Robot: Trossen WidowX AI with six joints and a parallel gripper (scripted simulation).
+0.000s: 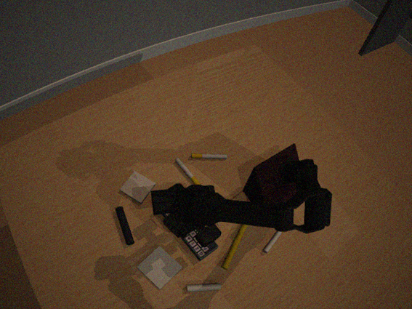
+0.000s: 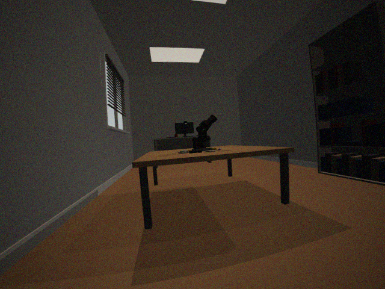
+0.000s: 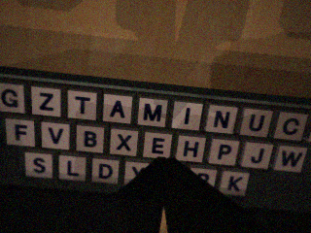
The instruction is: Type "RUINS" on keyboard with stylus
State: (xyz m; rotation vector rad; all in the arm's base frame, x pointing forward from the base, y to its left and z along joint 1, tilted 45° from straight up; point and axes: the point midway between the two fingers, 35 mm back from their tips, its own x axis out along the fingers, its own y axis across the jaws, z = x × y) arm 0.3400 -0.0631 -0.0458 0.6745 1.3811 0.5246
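Now: gripper tip 100 mm past the blue stylus, 30 mm above it and 20 mm to the right of it. From my gripper tip the other things lie so: black cylinder: 150 mm ahead, 120 mm to the right, 30 mm below.
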